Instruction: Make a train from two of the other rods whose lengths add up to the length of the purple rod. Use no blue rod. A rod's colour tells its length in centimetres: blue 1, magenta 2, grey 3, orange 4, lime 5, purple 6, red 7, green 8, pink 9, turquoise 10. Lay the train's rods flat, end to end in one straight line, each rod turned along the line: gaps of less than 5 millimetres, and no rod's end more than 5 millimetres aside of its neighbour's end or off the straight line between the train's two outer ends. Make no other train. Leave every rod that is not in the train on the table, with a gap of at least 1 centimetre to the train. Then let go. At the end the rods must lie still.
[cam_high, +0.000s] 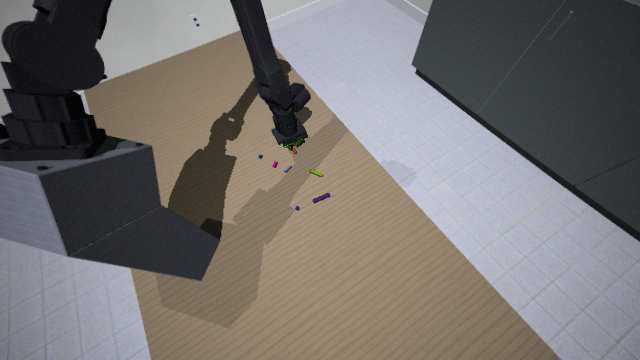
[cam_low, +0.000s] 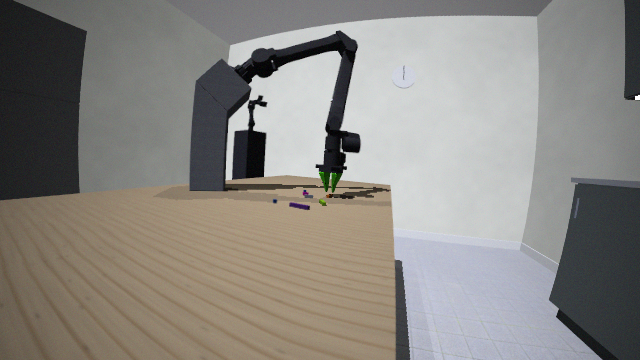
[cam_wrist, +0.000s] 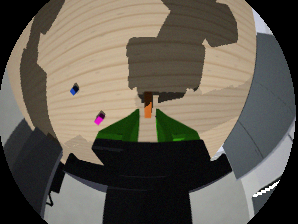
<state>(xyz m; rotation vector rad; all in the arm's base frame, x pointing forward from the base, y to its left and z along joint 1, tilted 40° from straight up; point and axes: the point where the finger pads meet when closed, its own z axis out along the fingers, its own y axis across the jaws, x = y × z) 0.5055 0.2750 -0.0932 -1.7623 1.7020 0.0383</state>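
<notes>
My gripper is now 20 mm above the orange rod. From my hand the other things lie so: magenta rod: 80 mm behind, 40 mm to the right, 20 mm below; lime rod: 120 mm to the right, 50 mm ahead, 20 mm below; grey rod: 70 mm to the right, 40 mm behind, 20 mm below.
</notes>
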